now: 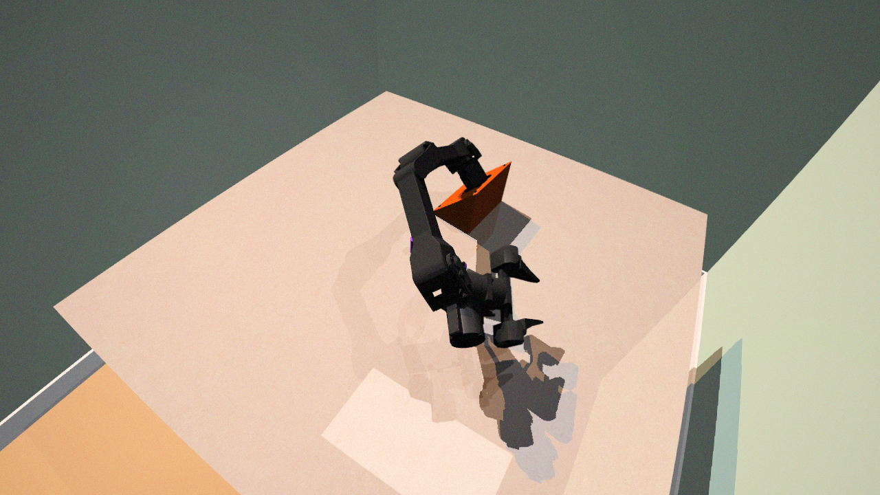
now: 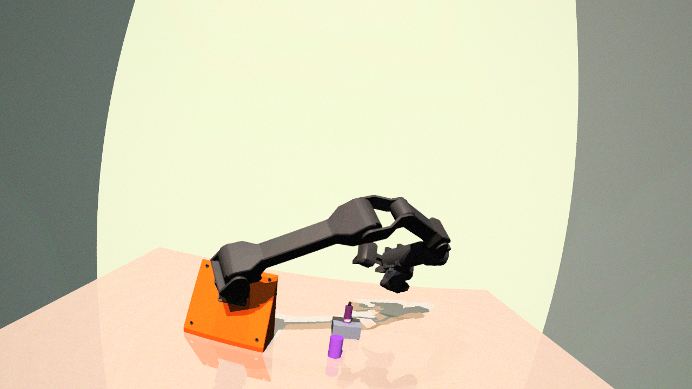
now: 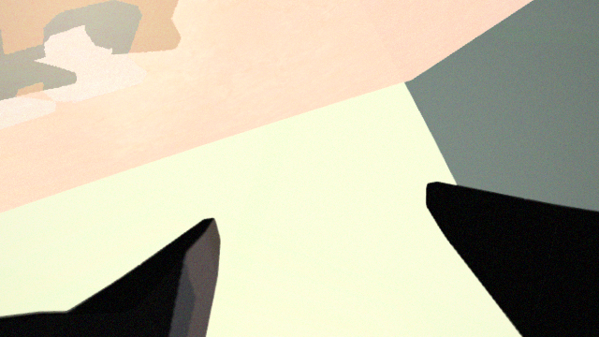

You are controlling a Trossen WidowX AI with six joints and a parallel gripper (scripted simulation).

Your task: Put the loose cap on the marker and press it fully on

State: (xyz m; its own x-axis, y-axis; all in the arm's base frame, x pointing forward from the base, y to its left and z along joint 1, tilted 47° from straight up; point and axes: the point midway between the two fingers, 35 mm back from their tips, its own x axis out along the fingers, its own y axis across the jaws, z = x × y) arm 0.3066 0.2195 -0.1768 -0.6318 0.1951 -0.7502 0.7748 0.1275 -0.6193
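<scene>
The purple cap lies 340 mm to the right of my gripper tip, 110 mm below it and 50 mm behind it. From my gripper tip the other things lie so: grey holder block 190 mm to the right, 120 mm below, 30 mm behind.
</scene>
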